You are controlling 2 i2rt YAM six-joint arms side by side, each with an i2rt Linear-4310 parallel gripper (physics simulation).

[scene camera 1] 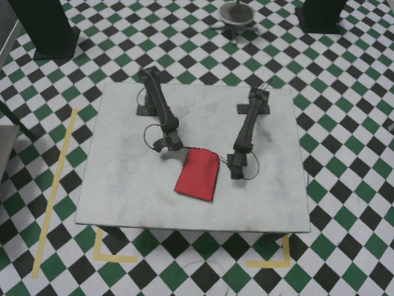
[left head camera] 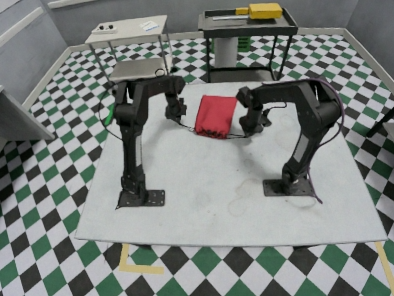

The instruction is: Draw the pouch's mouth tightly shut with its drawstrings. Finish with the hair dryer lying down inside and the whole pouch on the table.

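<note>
The red pouch (left head camera: pixel 216 114) (scene camera 1: pixel 199 175) lies on the table (left head camera: pixel 190 215) (scene camera 1: pixel 120 200). Its mouth faces the arm bases and is bunched into dark folds in the left head camera. A thin dark drawstring runs out from each side of the mouth. My left gripper (left head camera: pixel 175 119) (scene camera 1: pixel 231 165) is shut on the drawstring at one side, low over the table. My right gripper (left head camera: pixel 248 133) (scene camera 1: pixel 177 147) is shut on the drawstring at the other side, also low. The fingertips are small and partly hidden. The hair dryer does not show; the pouch's inside is hidden.
Beyond the table, the left head camera shows a pale cart (left head camera: pixel 127 28) and a dark cart (left head camera: pixel 250 32) with a yellow object (left head camera: pixel 265 11) on top. A round stool (scene camera 1: pixel 236 13) stands on the floor in the scene camera. Both forearms reach in from either side of the pouch.
</note>
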